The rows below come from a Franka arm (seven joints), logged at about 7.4 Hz.
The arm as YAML. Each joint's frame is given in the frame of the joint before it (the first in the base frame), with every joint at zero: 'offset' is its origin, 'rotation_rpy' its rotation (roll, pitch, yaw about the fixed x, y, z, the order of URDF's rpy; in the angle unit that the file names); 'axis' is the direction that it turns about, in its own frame. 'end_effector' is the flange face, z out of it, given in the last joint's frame.
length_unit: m
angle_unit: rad
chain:
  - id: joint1
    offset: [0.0, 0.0, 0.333]
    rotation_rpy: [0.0, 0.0, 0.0]
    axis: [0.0, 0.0, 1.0]
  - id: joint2
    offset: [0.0, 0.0, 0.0]
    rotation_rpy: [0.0, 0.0, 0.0]
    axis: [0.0, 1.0, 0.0]
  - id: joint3
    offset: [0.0, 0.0, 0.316]
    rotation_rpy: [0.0, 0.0, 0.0]
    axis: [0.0, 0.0, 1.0]
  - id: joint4
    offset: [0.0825, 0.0, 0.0]
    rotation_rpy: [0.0, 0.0, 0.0]
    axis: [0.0, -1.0, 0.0]
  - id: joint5
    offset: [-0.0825, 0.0, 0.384]
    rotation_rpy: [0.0, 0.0, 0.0]
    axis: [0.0, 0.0, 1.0]
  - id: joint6
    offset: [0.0, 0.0, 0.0]
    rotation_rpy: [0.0, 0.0, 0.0]
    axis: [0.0, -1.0, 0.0]
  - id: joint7
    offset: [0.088, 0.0, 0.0]
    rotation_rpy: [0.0, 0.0, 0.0]
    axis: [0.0, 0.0, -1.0]
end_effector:
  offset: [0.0, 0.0, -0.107]
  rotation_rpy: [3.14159, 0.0, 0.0]
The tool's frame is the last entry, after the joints.
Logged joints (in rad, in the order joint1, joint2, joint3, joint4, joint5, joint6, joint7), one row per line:
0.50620 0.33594 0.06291 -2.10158 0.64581 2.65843 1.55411
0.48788 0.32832 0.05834 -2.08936 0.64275 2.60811 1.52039
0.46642 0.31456 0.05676 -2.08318 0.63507 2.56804 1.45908
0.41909 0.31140 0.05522 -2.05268 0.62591 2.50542 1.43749
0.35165 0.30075 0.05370 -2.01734 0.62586 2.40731 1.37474
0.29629 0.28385 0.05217 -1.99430 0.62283 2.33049 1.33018
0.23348 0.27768 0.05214 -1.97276 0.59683 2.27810 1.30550
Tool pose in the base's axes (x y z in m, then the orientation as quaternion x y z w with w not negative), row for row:
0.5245 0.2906 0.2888 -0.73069 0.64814 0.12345 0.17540
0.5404 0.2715 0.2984 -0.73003 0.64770 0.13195 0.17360
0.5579 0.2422 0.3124 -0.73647 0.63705 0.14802 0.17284
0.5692 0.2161 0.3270 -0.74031 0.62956 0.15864 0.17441
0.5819 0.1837 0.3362 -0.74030 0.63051 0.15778 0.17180
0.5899 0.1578 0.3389 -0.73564 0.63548 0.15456 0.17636
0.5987 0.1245 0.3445 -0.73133 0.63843 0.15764 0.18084
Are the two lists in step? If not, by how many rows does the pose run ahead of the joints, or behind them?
The pose runs 2 rows ahead of the joints: the pose in row i belongs to the joints in row i + 2.
